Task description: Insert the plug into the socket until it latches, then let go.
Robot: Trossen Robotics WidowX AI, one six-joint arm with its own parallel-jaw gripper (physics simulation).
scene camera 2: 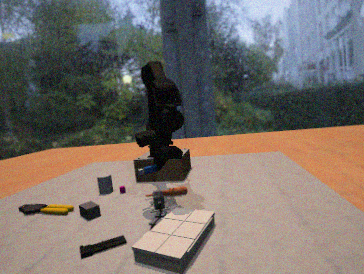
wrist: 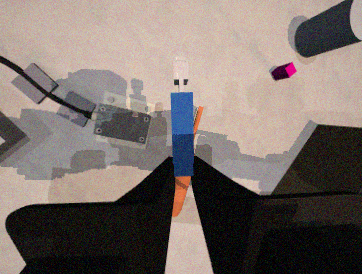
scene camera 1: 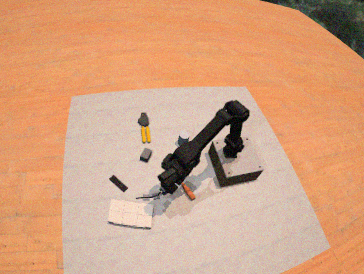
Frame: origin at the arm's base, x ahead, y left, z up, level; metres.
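Seen in the pictures: gripper, fingertip midpoint: (scene camera 2: pixel 157 169) (wrist: pixel 182 162); arm's base, link origin: (scene camera 1: pixel 230 152).
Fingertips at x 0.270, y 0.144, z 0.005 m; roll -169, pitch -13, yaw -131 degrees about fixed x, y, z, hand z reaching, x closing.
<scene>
Pixels of each thing's middle, then the offset from my fingertips to it. "spot": a spot on its surface instead.
- blue plug, body centre: (wrist: pixel 181 118) (scene camera 2: pixel 148 169) dx +0.024, dy -0.019, dz +0.007 m
- socket, body centre: (wrist: pixel 121 122) (scene camera 2: pixel 158 201) (scene camera 1: pixel 165 189) dx +0.048, dy +0.019, dz -0.087 m
- black cable, surface spot: (wrist: pixel 47 94) (scene camera 1: pixel 149 197) spot: dx +0.122, dy +0.054, dz -0.104 m
- orange screwdriver, body centre: (wrist: pixel 185 160) (scene camera 2: pixel 166 192) (scene camera 1: pixel 184 187) dx -0.045, dy -0.001, dz -0.096 m
- tiled box, body centre: (scene camera 2: pixel 178 234) (scene camera 1: pixel 130 214) dx +0.206, dy +0.148, dz -0.092 m
- black bar, body centre: (scene camera 2: pixel 103 244) (scene camera 1: pixel 118 183) dx +0.272, dy -0.011, dz -0.102 m
- grey block, body centre: (scene camera 2: pixel 89 210) (scene camera 1: pixel 146 155) dx +0.141, dy -0.176, dz -0.092 m
- pliers, surface spot: (scene camera 2: pixel 60 209) spot: dx +0.161, dy -0.283, dz -0.090 m
- dark cylinder, body centre: (wrist: pixel 332 29) (scene camera 2: pixel 105 183) (scene camera 1: pixel 183 138) dx -0.055, dy -0.278, dz -0.074 m
- magenta cube, body centre: (wrist: pixel 283 71) (scene camera 2: pixel 122 189) dx -0.057, dy -0.197, dz -0.097 m
My gripper (scene camera 2: pixel 154 169) (wrist: pixel 182 162) is shut on the blue plug (scene camera 2: pixel 148 170) (wrist: pixel 182 120), whose pale clear tip points toward the top of the wrist view. In scene camera 2 the plug is above the mat, in front of the robot base. The socket (scene camera 2: pixel 158 201) (wrist: pixel 122 125) is a dark block with corner screws on a light plate, with a black cable (scene camera 1: pixel 147 197) (wrist: pixel 47 94) at its left end in the wrist view. There the socket lies left of the plug, apart from it and turned nearly crosswise to it. The arm hides the plug in scene camera 1.
An orange screwdriver (scene camera 1: pixel 188 191) (scene camera 2: pixel 176 191) (wrist: pixel 181 197) lies beyond the plug. A tiled box (scene camera 1: pixel 131 214) (scene camera 2: pixel 175 234), black bar (scene camera 1: pixel 118 183) (scene camera 2: pixel 103 246), grey block (scene camera 1: pixel 146 155) (scene camera 2: pixel 90 210), pliers (scene camera 1: pixel 145 133) (scene camera 2: pixel 60 209), dark cylinder (scene camera 2: pixel 105 184) (wrist: pixel 325 32) and magenta cube (scene camera 2: pixel 122 189) (wrist: pixel 284 71) stand around.
</scene>
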